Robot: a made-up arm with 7 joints. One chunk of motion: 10 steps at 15 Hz.
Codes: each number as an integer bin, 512 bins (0 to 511) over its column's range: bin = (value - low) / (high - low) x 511, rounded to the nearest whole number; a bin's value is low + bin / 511 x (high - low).
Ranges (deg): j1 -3..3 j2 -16..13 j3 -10..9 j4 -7..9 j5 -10..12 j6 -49..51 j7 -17..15
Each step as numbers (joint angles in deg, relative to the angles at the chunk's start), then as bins.
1 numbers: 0.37 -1.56 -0.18 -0.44 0.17 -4.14 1.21
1 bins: 287 254 264 210 236 229 291
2 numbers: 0.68 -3.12 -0.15 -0.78 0.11 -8.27 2.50
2 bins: 313 227 265 199 235 208 311
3 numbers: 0.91 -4.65 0.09 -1.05 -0.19 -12.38 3.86
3 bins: 333 200 271 190 228 187 333
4 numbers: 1.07 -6.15 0.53 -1.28 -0.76 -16.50 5.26
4 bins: 347 174 283 183 215 166 355
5 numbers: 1.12 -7.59 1.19 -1.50 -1.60 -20.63 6.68
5 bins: 351 148 301 176 195 145 378
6 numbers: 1.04 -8.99 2.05 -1.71 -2.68 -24.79 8.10
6 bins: 344 124 324 169 170 124 401
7 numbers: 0.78 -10.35 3.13 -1.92 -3.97 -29.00 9.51
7 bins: 322 100 353 162 140 102 423
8 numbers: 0.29 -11.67 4.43 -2.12 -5.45 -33.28 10.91
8 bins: 280 76 388 156 106 80 446
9 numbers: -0.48 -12.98 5.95 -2.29 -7.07 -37.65 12.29
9 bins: 215 53 429 150 68 58 468
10 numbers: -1.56 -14.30 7.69 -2.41 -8.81 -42.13 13.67
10 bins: 123 30 476 147 28 35 490
